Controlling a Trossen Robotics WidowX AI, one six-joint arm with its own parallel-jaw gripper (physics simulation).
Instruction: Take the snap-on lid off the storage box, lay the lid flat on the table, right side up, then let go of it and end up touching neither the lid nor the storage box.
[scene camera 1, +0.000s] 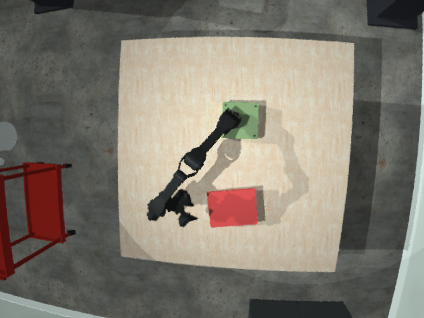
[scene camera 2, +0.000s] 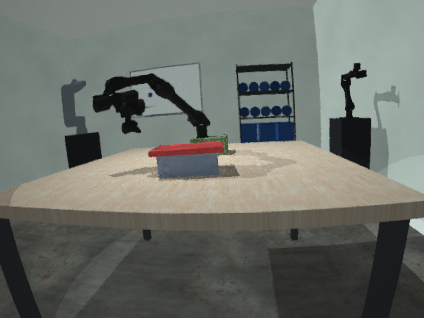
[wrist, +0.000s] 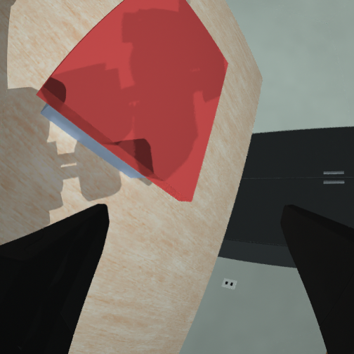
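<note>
The red lid (scene camera 1: 233, 207) (scene camera 2: 186, 149) (wrist: 165, 100) sits right side up on top of the blue-grey storage box (scene camera 2: 187, 166) (wrist: 92, 143), which stands on the table (scene camera 1: 300, 75) (scene camera 2: 300, 200) (wrist: 130, 280). My gripper (scene camera 1: 194, 210) (scene camera 2: 131, 131) (wrist: 198, 215) is open, with nothing between its fingers. It hangs above the table, to the left of the box in both scene views, higher than the lid and apart from it. In the wrist view the lid lies beyond the fingertips. The scene camera 1 view hides the box walls under the lid.
A green block-like base (scene camera 1: 247, 131) (scene camera 2: 222, 142) stands on the table behind the box, under my arm's shoulder. The table edge runs past the lid's far side in the wrist view. A red frame (scene camera 1: 45, 205) stands on the floor at the left.
</note>
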